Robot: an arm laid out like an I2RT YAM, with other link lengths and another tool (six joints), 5 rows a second.
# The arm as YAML. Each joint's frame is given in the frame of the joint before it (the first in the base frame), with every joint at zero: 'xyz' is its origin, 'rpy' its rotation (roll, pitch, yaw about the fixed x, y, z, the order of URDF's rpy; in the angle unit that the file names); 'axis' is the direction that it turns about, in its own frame. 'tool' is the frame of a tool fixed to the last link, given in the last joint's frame.
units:
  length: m
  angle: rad
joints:
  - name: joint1
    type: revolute
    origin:
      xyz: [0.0, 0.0, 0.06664]
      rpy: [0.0, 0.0, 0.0]
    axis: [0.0, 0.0, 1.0]
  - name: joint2
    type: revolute
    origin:
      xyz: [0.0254, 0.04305, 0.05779]
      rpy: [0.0, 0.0, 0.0]
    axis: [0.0, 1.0, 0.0]
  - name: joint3
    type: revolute
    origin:
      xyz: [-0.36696, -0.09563, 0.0]
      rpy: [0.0, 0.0, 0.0]
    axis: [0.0, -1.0, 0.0]
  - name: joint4
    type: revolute
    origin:
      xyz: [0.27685, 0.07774, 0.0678]
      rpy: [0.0, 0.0, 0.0]
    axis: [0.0, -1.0, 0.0]
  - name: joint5
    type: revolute
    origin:
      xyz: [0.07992, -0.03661, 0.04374]
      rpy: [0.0, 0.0, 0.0]
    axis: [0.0, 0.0, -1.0]
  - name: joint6
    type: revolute
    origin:
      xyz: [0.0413, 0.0, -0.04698]
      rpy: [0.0, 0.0, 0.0]
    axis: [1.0, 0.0, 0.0]
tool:
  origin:
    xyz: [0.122, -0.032, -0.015]
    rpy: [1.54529, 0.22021, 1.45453]
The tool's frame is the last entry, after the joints.
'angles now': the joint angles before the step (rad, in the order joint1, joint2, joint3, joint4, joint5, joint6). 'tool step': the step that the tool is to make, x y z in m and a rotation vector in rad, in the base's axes. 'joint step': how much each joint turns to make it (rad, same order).
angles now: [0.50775, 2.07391, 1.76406, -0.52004, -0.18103, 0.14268]
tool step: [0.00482, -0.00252, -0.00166, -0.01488, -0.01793, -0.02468]
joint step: [0.00151, 0.00464, -0.00306, 0.01686, 0.03373, 0.00456]
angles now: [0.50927, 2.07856, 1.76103, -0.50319, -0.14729, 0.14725]
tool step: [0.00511, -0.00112, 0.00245, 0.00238, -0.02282, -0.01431]
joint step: [-0.00153, -0.00005, -0.00309, 0.02456, 0.01535, 0.00306]
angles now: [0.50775, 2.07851, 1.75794, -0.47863, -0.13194, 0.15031]
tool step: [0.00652, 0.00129, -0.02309, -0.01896, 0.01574, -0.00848]
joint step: [-0.00001, 0.03830, -0.00613, 0.02145, 0.01230, 0.00000]
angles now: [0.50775, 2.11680, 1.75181, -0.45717, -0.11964, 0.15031]
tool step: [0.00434, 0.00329, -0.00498, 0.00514, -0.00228, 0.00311]
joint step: [0.00001, 0.01548, 0.00613, 0.01384, -0.00459, 0.00004]
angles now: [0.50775, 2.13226, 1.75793, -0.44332, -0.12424, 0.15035]
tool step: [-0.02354, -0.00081, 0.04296, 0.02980, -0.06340, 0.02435]
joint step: [0.01683, -0.11162, -0.06885, 0.02594, -0.00154, -0.00919]
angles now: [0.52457, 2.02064, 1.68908, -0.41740, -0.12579, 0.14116]
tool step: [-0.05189, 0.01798, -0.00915, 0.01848, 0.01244, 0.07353]
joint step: [0.06285, -0.09691, -0.17770, 0.08123, -0.02298, 0.00912]
